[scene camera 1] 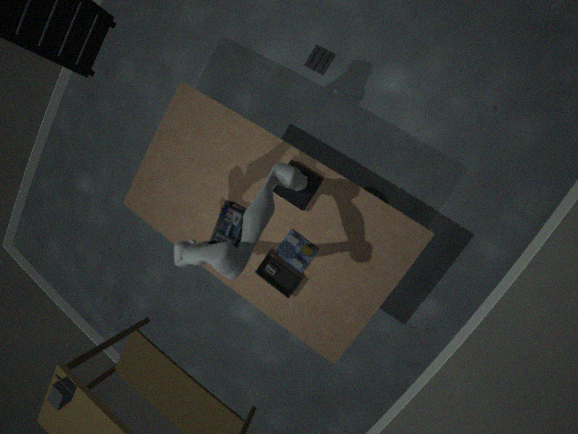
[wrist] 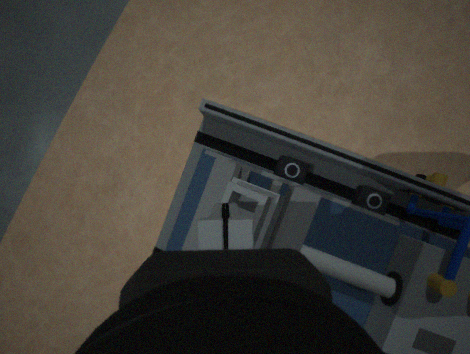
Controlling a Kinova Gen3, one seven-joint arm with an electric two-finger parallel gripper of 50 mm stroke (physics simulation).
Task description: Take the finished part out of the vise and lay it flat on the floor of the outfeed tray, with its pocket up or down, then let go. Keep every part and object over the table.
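Places are measured from the arm's base along level axes (x back, y right, z up), in metres.
Pixels of known places: gripper, fingertip midpoint: (wrist: 225,218).
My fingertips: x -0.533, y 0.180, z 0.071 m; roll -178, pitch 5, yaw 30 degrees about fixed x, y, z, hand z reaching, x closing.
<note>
For each thing: its top centre in the pictures, then the offset to it from my fingertips. "*": a spot on its surface instead.
- pale block with a rectangular pocket, top centre: (wrist: 242,229) dy +0.001, dx +0.013, dz +0.009 m
- vise, top centre: (wrist: 333,264) (scene camera 1: 225,232) dy +0.007, dx +0.086, dz -0.017 m
- vise unit, surface spot: (scene camera 1: 231,220) * dy +0.012, dx +0.161, dz -0.019 m
- black open tray, surface spot: (scene camera 1: 287,281) * dy -0.425, dx +0.032, dz -0.104 m
- white rod, top centre: (wrist: 346,273) dy +0.005, dx +0.104, dz -0.029 m
- blue handle with yellow knobs, surface spot: (wrist: 457,250) * dy +0.061, dx +0.154, dz -0.007 m
- blue-grey unit, surface spot: (scene camera 1: 295,249) * dy -0.361, dx +0.211, dz -0.108 m
The finished part, a pale block with a rectangular pocket (wrist: 265,212), sits between grey jaws of the vise (wrist: 296,215) in the wrist view, pocket up. My gripper (wrist: 225,218) is shut, with nothing seen between its fingers. Its tips overlap the near end of the part in that view; their height above it is unclear. In the scene view the vise unit (scene camera 1: 231,220) is partly covered by the arm, and the gripper is hidden beneath the arm. A black open tray (scene camera 1: 287,281), which looks like the outfeed tray, has a small pale item near one end.
A grey wall (wrist: 320,145) with a black rail and two ringed knobs runs along the vise unit. A white rod (wrist: 350,272) and a blue handle with yellow knobs (wrist: 457,250) are beside it. A blue-grey unit (scene camera 1: 295,249) adjoins the tray. The table edge is left in the wrist view.
</note>
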